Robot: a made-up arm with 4 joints. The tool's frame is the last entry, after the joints.
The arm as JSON. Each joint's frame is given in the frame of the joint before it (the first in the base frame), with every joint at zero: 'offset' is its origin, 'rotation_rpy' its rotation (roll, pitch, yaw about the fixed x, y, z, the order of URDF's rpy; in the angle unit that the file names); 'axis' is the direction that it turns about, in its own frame. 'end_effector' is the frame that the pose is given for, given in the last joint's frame.
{
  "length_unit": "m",
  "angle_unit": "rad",
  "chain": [
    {
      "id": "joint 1",
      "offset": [
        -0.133,
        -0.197,
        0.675
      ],
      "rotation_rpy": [
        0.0,
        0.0,
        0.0
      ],
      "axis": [
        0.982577,
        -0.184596,
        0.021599
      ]
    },
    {
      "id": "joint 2",
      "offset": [
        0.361,
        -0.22,
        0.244
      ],
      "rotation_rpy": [
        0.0,
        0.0,
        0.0
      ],
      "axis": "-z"
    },
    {
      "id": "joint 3",
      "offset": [
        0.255,
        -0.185,
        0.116
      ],
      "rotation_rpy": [
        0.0,
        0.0,
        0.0
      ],
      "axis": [
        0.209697,
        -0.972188,
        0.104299
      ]
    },
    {
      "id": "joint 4",
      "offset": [
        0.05,
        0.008,
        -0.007
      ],
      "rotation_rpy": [
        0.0,
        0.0,
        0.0
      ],
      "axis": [
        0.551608,
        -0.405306,
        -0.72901
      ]
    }
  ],
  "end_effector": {
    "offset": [
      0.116,
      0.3,
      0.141
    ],
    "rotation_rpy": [
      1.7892,
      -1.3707,
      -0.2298
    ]
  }
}
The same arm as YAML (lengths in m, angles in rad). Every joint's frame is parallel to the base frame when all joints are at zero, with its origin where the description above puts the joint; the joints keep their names.
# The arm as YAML. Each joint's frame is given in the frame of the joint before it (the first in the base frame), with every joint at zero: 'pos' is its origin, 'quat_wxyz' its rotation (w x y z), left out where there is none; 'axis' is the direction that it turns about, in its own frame. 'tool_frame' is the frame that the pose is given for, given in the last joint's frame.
length_unit: m
angle_unit: rad
joints:
  - joint: joint 1
    pos: [-0.133, -0.197, 0.675]
    axis: [0.982577, -0.184596, 0.021599]
  - joint: joint 2
    pos: [0.361, -0.22, 0.244]
    axis: [0.0, 0.0, -1.0]
  - joint: joint 3
    pos: [0.255, -0.185, 0.116]
    axis: [0.209697, -0.972188, 0.104299]
  - joint: joint 4
    pos: [0.05, 0.008, -0.007]
    axis: [0.551608, -0.405306, -0.72901]
tool_frame:
  pos: [0.116, 0.3, 0.141]
  quat_wxyz: [0.53792, 0.554447, -0.462733, 0.434867]

